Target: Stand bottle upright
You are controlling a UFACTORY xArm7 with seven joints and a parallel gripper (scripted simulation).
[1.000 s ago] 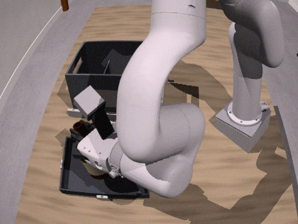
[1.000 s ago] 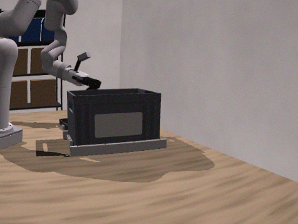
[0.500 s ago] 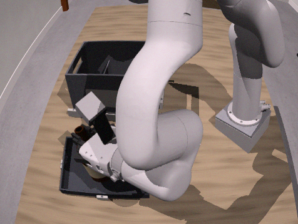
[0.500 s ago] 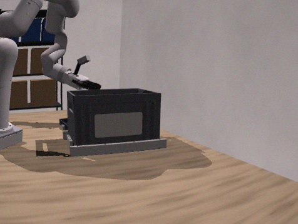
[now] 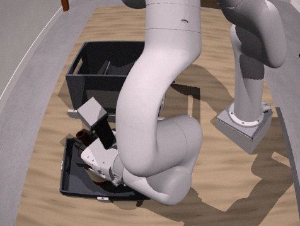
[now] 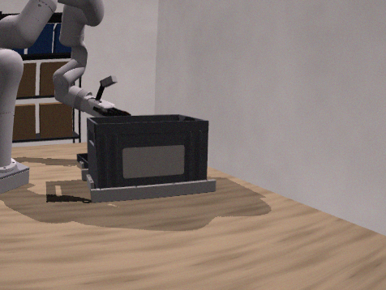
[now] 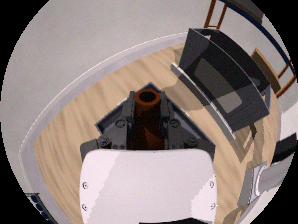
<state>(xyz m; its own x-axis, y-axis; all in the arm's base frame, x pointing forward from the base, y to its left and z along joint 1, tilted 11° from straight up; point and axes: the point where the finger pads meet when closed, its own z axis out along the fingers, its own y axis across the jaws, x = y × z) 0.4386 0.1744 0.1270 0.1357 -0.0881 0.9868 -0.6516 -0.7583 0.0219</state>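
Now: the brown bottle 5 cm below my hand, 1 cm to the left of it and 1 cm behind it. The rest, counted from my hand: dark crate 29 cm to the right, 7 cm below, 5 cm behind; tray 14 cm below, 2 cm behind, 1 cm to the right.
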